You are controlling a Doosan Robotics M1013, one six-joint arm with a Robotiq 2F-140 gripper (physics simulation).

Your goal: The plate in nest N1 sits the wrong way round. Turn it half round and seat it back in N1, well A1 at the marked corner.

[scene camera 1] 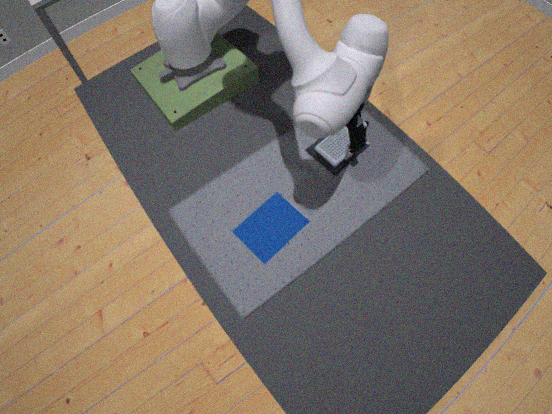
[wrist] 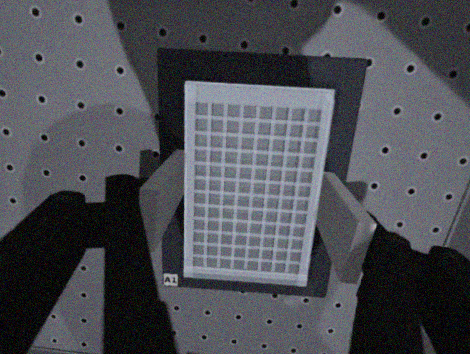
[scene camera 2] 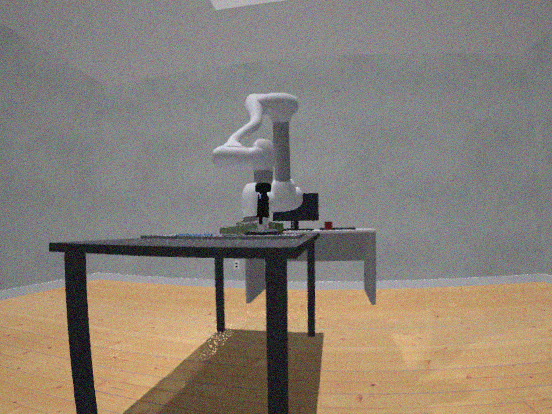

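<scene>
The white plate with its grid of square wells lies in the dark nest. In the wrist view its wide plain band is at the top end, and the A1 label marks the nest's lower left corner. Which plate corner is well A1 cannot be read. My gripper is low over the nest, its two grey pads against the plate's long sides, shut on the plate. The arm hides part of plate and nest in scene camera 1.
A blue rectangle lies on the light grey perforated board, left of the nest in scene camera 1. The arm's green base block stands on the dark table. A desk with a monitor and a red object stands behind.
</scene>
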